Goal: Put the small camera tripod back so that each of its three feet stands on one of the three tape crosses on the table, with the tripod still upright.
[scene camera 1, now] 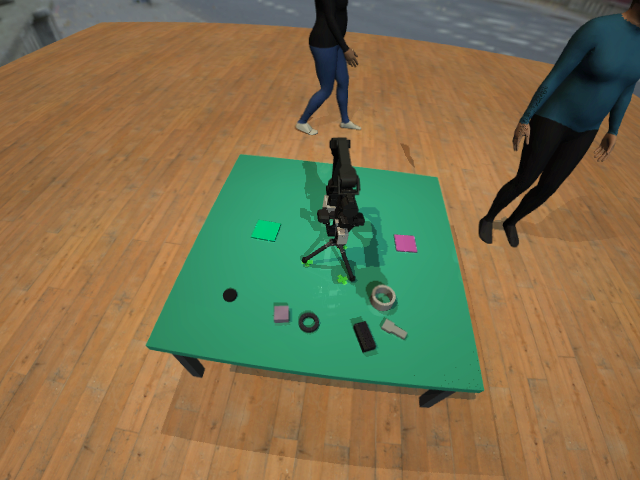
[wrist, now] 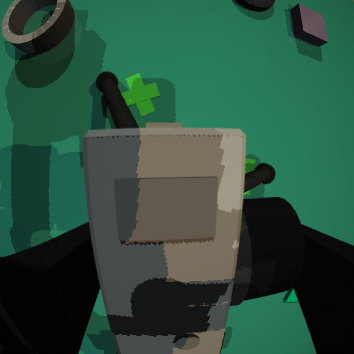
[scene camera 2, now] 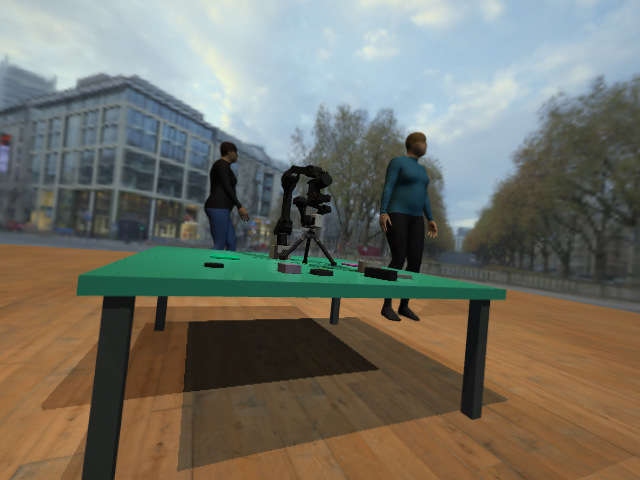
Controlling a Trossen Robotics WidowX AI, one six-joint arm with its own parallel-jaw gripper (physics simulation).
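Places are measured from the arm's base along level axes (x right, y back, z down), in millimetres.
Where they show: gripper, fingertip midpoint: (scene camera 1: 336, 233) (wrist: 199, 226) (scene camera 2: 310, 222); arm's base at its link origin: (scene camera 1: 333, 201) (scene camera 2: 281, 245).
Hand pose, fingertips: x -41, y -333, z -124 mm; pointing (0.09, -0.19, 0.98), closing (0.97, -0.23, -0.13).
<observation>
Each offset is from my fingertips to the top centre of the thing. "spot": to the spot under its first point.
The small tripod @(spot: dz +123, dx -75, dy -60 mm) (scene camera 1: 349, 265) (scene camera 2: 321, 248) is upright, with dark splayed legs and a beige-grey boxy head @(spot: dz -41, dx -21, dy -16 mm) (wrist: 175, 210). My gripper (scene camera 1: 341, 227) (scene camera 2: 312, 215) (wrist: 199, 226) comes from above and is shut on the head, one finger at its left side and one at the black cylinder on its right. A green tape cross @(dz +198, dx -56, dy -88 mm) (scene camera 1: 342, 279) (wrist: 142, 95) lies beside the front foot, which is off it to one side. Another cross @(dz +198, dx +115, dy -22 mm) (scene camera 1: 308, 262) (wrist: 250, 164) lies partly under or close beside the left foot. The third foot and cross are mostly hidden. Whether the feet touch the table is unclear.
On the green table (scene camera 1: 206, 320) (scene camera 2: 289, 289) are a beige ring @(dz +151, dx -234, dy -165 mm) (scene camera 1: 383, 308) (wrist: 68, 22) near the front foot, a pink block @(dz +171, dx +170, dy -310 mm) (scene camera 1: 281, 313) (wrist: 309, 25), a black ring @(dz +184, dx +56, dy -322 mm) (scene camera 1: 308, 330), a black block @(dz +164, dx -168, dy -349 mm) (scene camera 1: 364, 336), a beige piece @(dz +184, dx -290, dy -296 mm) (scene camera 1: 393, 329), a black disc @(dz +188, dx +406, dy -261 mm) (scene camera 1: 230, 295), and green @(dz +189, dx +352, dy +129 mm) (scene camera 1: 266, 230) and magenta @(dz +189, dx -349, dy +183 mm) (scene camera 1: 405, 243) squares.
</observation>
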